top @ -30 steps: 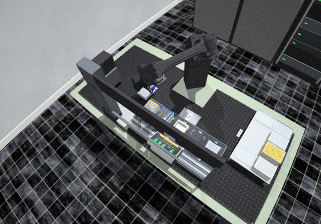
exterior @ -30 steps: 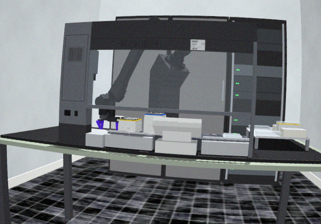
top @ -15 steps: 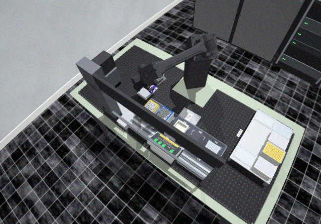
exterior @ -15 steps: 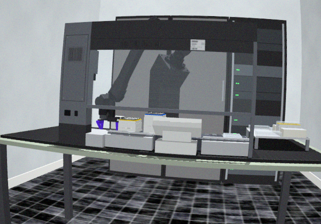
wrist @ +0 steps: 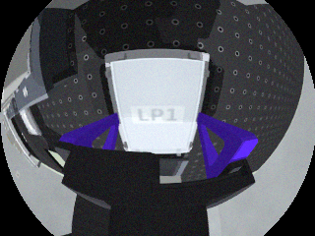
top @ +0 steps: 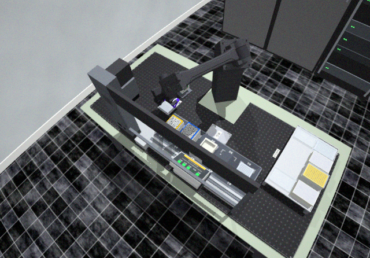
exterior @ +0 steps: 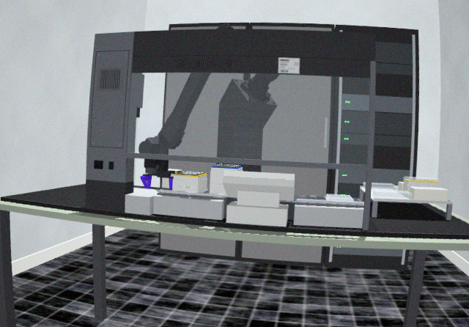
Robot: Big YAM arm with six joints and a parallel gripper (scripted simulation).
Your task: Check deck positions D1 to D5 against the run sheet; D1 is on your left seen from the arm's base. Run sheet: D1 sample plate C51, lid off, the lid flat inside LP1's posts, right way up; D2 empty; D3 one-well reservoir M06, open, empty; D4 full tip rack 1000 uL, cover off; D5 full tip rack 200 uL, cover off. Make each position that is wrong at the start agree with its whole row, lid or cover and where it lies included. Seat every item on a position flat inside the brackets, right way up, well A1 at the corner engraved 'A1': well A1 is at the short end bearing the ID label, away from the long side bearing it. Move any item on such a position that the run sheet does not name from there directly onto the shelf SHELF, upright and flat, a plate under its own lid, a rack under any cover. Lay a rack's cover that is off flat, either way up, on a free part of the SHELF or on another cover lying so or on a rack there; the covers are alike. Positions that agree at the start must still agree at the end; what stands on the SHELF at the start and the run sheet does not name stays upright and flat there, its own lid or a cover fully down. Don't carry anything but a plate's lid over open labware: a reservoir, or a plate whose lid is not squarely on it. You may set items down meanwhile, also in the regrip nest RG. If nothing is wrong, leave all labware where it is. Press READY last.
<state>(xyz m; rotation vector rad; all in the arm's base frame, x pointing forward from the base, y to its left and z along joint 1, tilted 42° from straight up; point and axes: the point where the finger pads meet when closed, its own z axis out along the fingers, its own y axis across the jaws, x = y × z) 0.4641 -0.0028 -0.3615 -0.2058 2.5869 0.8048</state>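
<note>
Right now the clear plate lid is right at my hand. The rest, counted from my hand: blue-rimmed tip rack 6 cm ahead, 34 cm to the left, 11 cm above; then yellow-rimmed tip rack 11 cm ahead, 22 cm to the left, 8 cm above; then ready button box 15 cm behind, 2 cm to the right, 5 cm above.
</note>
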